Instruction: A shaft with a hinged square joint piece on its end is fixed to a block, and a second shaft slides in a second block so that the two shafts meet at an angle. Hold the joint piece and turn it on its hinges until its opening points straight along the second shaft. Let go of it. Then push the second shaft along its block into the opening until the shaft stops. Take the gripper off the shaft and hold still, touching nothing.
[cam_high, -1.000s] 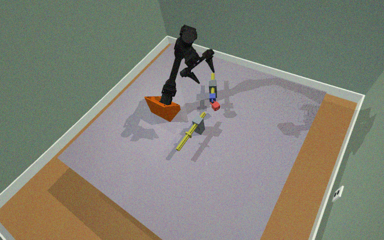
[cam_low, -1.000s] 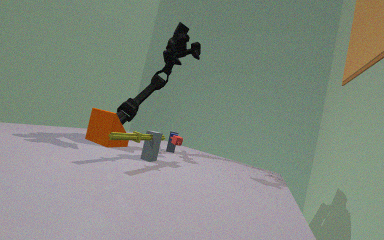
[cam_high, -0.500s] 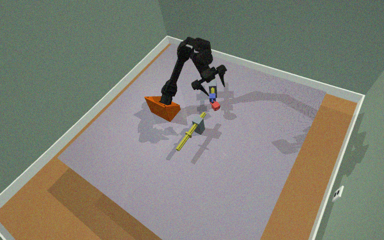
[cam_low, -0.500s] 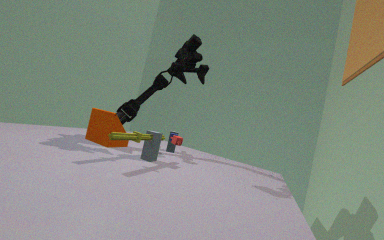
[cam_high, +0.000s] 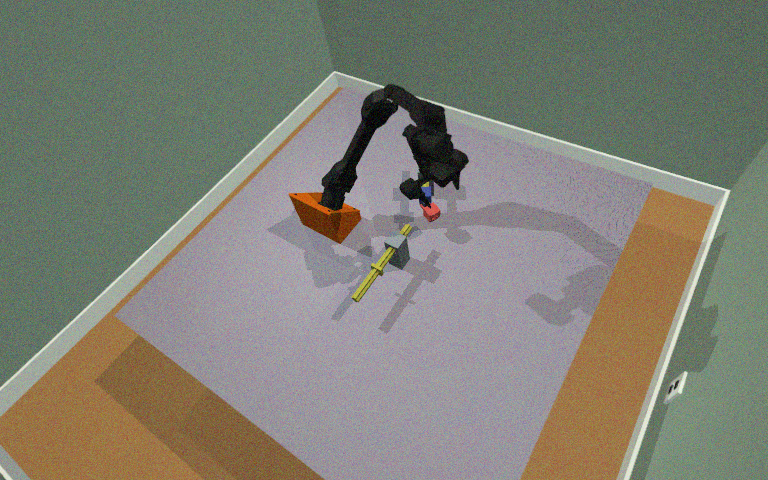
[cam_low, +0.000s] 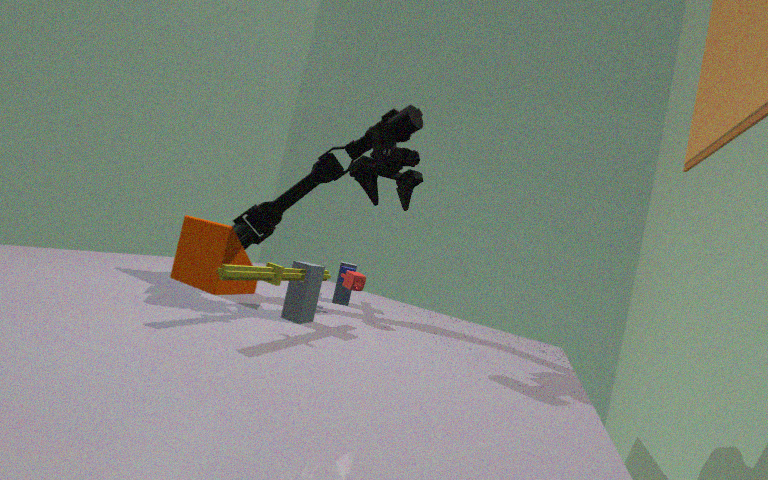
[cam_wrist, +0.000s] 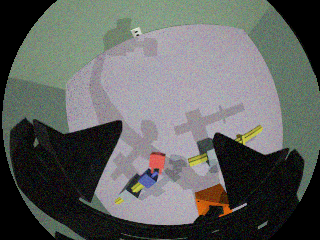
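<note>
Now: the red square joint piece 190 mm below my gripper tip, 90 mm behind it and 80 mm to the left of it.
</note>
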